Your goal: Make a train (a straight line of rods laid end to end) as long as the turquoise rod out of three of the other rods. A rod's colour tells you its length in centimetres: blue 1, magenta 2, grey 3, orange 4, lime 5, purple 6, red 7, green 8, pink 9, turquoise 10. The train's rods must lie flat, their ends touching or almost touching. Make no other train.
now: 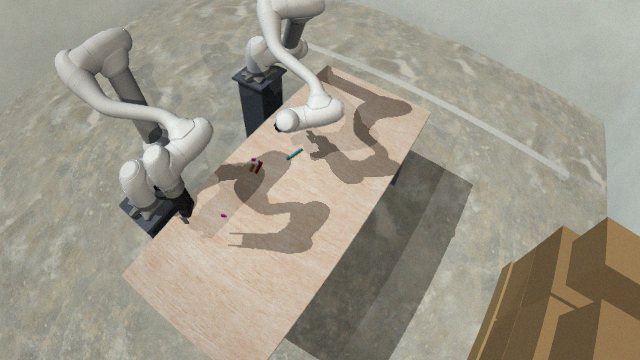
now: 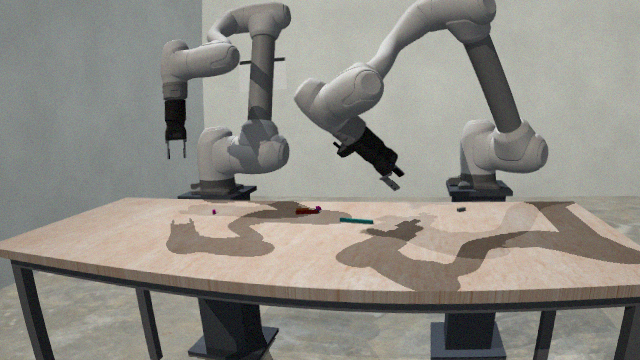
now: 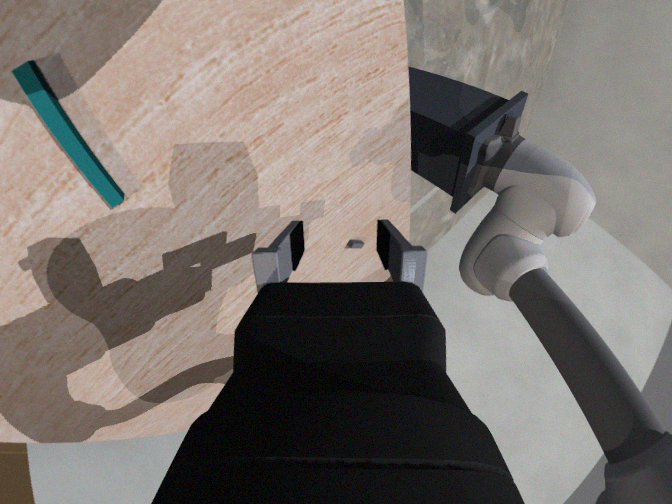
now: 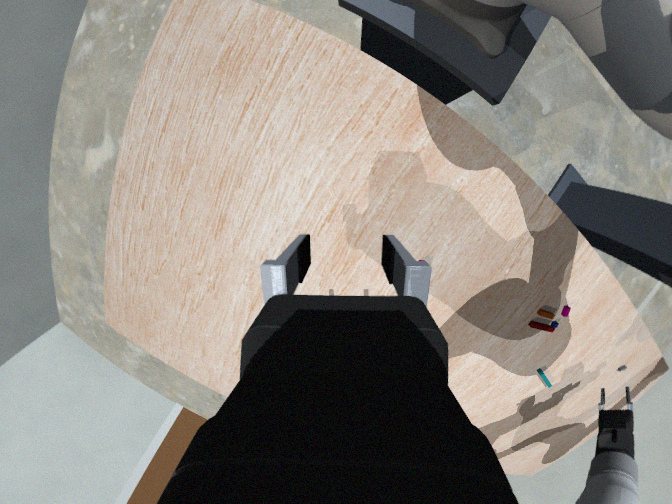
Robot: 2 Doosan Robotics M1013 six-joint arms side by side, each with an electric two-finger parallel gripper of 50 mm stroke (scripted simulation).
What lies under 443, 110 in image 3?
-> An arm pedestal.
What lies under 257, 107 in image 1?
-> An arm pedestal.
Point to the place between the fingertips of my right gripper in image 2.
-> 176, 158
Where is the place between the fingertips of my right gripper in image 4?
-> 346, 249
